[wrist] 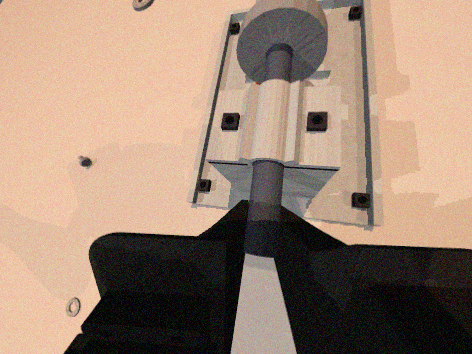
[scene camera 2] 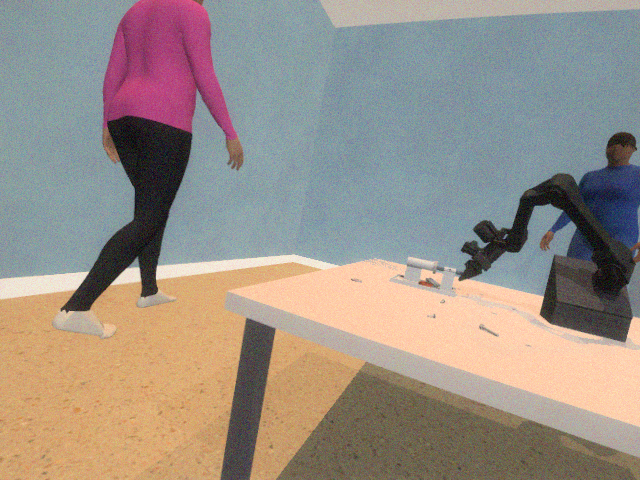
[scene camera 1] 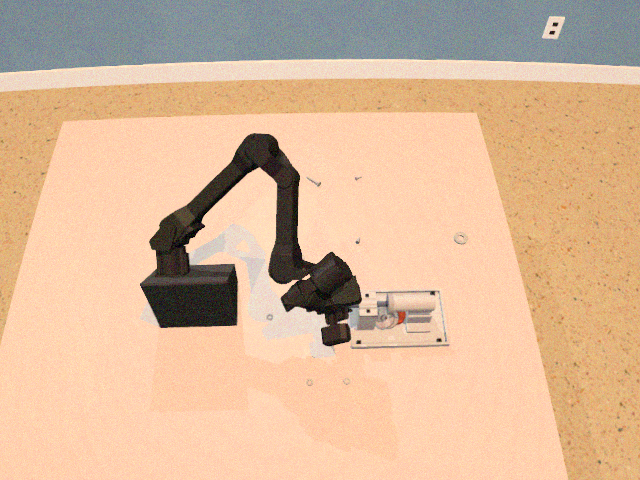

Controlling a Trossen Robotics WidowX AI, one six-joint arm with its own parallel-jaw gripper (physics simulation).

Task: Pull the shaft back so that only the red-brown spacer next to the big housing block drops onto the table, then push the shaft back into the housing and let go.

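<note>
The dark shaft runs through a pale bearing block to the big round pale housing. My gripper is shut on the shaft's free end, in front of the bearing block; in scene camera 1 the arm hides the fingertips. A red-orange piece shows low beneath the shaft and beside the housing; I cannot tell whether it is the named spacer.
The base plate has dark square fasteners near its corners. A pale disc shows over it. On the table are a large washer, a long screw, small rings and another ring. Two people stand beyond the table.
</note>
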